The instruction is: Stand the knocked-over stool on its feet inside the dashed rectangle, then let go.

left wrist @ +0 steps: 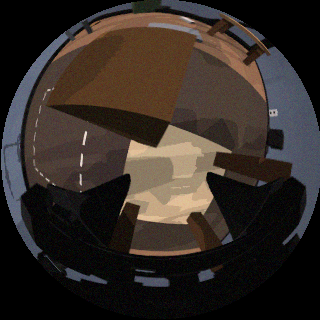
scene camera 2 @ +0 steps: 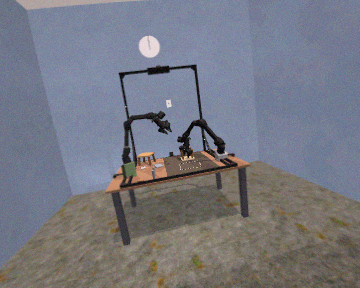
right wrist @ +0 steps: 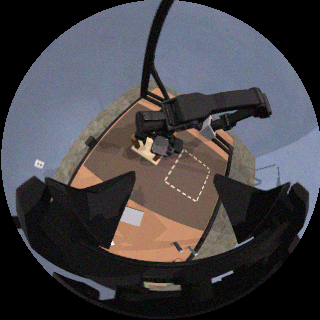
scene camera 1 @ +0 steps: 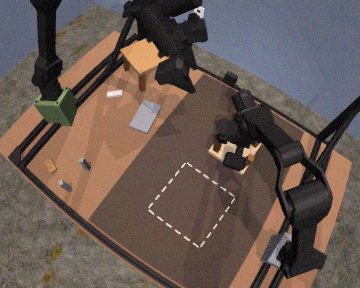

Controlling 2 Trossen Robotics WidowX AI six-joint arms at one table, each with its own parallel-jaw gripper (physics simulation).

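Frame: origin at the left arm's base, x ahead, y left, z up, level; millimetres.
Seen in the pictures: left gripper, fingertip midpoint: (left wrist: pixel 168 176) (scene camera 2: pixel 186 157) (scene camera 1: pixel 231 147); right gripper, fingertip midpoint: (scene camera 2: pixel 169 133) (right wrist: pixel 176 176) (scene camera 1: pixel 194 80); left arm's base at its link origin: (scene camera 2: pixel 220 151) (right wrist: pixel 212 125) (scene camera 1: pixel 290 253); right arm's base at its link origin: (scene camera 2: pixel 127 163) (scene camera 1: pixel 51 95).
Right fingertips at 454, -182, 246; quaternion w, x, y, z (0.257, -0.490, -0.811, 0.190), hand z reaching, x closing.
Observation:
Offsets run from my right fingertips to a thing's top centre, as dx, dy, dz.
The stool @[-161, -71, -209] (scene camera 1: pixel 216 154) (left wrist: pixel 170 195) (right wrist: pixel 149 157) lies upside down on the dark mat, its pale seat down and brown legs up, outside the dashed rectangle (scene camera 1: pixel 234 198) (left wrist: pixel 84 138) (right wrist: pixel 195 201). My left gripper (left wrist: pixel 168 176) is open above the seat's underside, among the legs; one leg looms close to the wrist camera, and nothing is held. In scene camera 1 the arm hides much of the stool. My right gripper (right wrist: pixel 176 176) is open and empty, high over the back of the table.
An upright stool-like table @[+281, -199, -213] (scene camera 1: pixel 142 55) (left wrist: pixel 250 37) stands at the back left. A grey slab @[+168, -16, -315] (scene camera 1: pixel 145 117) (right wrist: pixel 132 216), white block @[+327, -37, -313] (scene camera 1: pixel 114 93) and small grey blocks @[+223, +251, -246] (scene camera 1: pixel 84 164) @[+234, +345, -246] (scene camera 1: pixel 65 186) lie left of the mat. A green block (scene camera 1: pixel 56 107) is by the right arm's base.

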